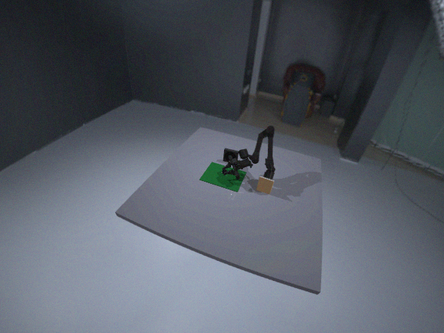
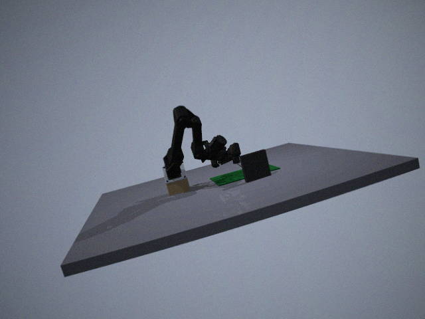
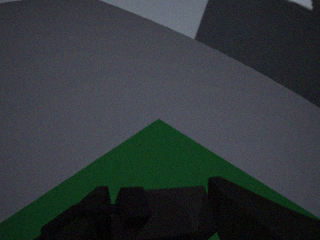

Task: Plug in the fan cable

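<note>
The green board is 1 cm ahead of my gripper tip, 5 cm to the right of it and 10 cm below it. Also, from my gripper tip: dark square fan: 3 cm ahead, 23 cm to the right, 3 cm below; then fan plug: 1 cm behind, 1 cm to the right, 1 cm below.
</note>
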